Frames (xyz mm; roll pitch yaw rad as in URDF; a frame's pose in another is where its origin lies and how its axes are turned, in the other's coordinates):
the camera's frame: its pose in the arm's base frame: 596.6 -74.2 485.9 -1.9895 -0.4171 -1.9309
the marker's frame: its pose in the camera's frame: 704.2 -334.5 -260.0 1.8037 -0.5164 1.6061
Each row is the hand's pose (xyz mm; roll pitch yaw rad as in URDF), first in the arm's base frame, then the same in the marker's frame.
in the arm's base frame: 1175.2 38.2 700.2 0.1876 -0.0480 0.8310
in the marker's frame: 176.3 351.6 -1013.7 -0.0889 1.1563 2.6542
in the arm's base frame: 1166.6 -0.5 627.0 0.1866 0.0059 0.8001
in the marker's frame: 259.1 351.3 -1004.5 -0.2032 1.1972 2.5322
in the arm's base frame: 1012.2 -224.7 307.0 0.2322 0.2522 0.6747
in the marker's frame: 646.7 280.9 -858.7 -0.9411 1.2919 1.6937
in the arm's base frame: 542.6 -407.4 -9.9 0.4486 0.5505 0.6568
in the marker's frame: 1028.3 -73.8 -570.8 -1.7057 1.2414 0.6662
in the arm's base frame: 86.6 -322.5 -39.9 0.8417 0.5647 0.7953
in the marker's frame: 1041.8 -504.3 -396.1 -1.6948 1.3164 0.3442
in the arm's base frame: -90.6 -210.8 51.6 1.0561 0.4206 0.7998
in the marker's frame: 921.6 -693.9 -352.9 -0.9587 1.4163 0.8780
